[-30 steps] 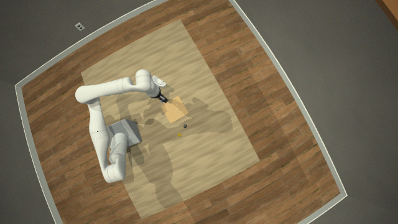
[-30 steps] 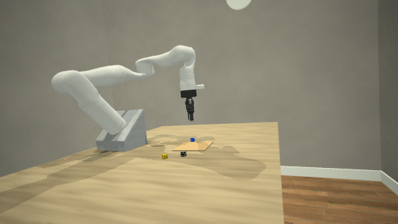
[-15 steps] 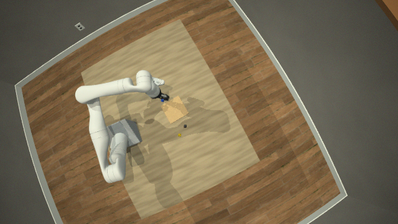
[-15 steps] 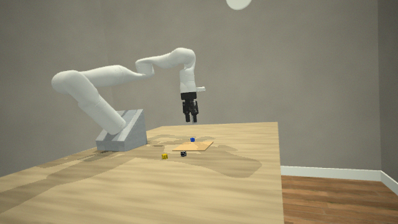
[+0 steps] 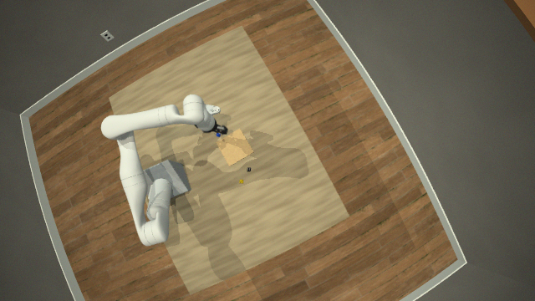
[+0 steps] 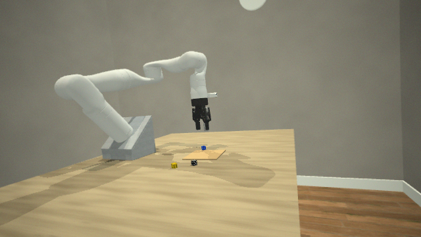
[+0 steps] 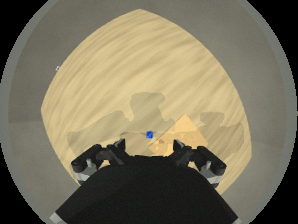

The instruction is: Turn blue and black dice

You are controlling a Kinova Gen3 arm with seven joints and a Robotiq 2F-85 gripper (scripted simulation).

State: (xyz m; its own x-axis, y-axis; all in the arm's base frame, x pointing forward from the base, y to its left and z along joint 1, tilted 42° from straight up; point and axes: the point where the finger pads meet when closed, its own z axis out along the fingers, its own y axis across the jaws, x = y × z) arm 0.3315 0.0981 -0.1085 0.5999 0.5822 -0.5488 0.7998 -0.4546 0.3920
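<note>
Right now my hand is 9 cm above the blue die. The rest, counted from my hand: black die: 22 cm to the right, 9 cm below, 8 cm ahead; then tan mat: 9 cm to the right, 9 cm below, 5 cm ahead; then yellow die: 26 cm to the right, 9 cm below, 2 cm ahead.
</note>
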